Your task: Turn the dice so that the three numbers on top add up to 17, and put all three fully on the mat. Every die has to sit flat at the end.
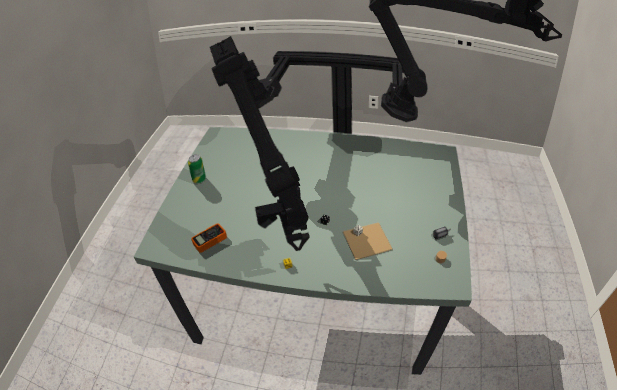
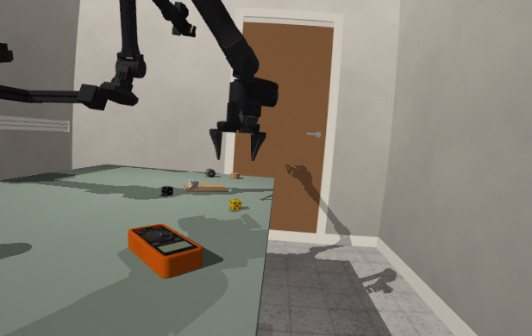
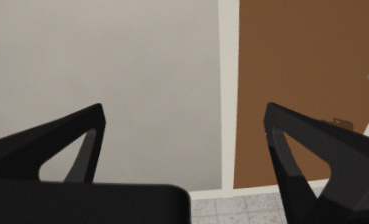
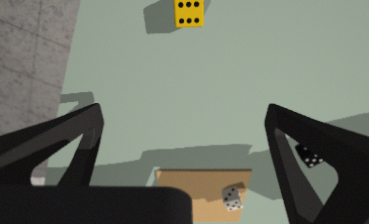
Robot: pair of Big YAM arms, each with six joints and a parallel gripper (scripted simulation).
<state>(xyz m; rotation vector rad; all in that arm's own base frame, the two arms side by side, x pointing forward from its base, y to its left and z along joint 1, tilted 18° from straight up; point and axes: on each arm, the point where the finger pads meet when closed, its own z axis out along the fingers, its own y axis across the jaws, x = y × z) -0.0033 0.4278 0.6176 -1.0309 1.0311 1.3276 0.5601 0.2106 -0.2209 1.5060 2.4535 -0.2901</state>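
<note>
Now: the yellow die 12 cm below my right hand, 3 cm to the right of it and 1 cm ahead of it. Also, from my right hand: black die: 21 cm behind, 12 cm below, 6 cm to the left; tan mat: 23 cm to the left, 14 cm behind, 13 cm below; white die: 19 cm to the left, 17 cm behind, 12 cm below.
</note>
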